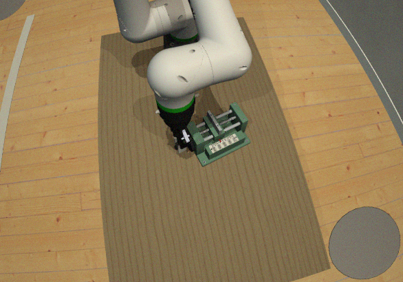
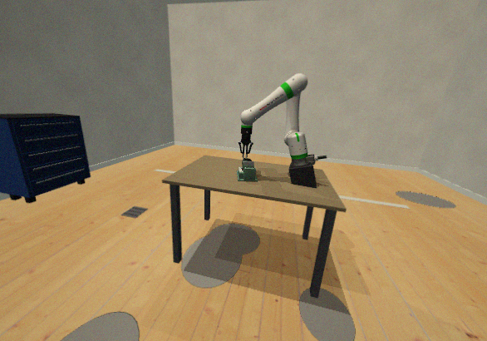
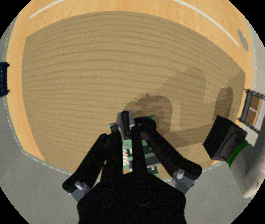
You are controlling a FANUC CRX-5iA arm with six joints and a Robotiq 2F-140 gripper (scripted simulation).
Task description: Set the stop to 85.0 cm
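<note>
The stop block is 70 mm behind my hand, 120 mm to the left of it and 20 mm below it.
</note>
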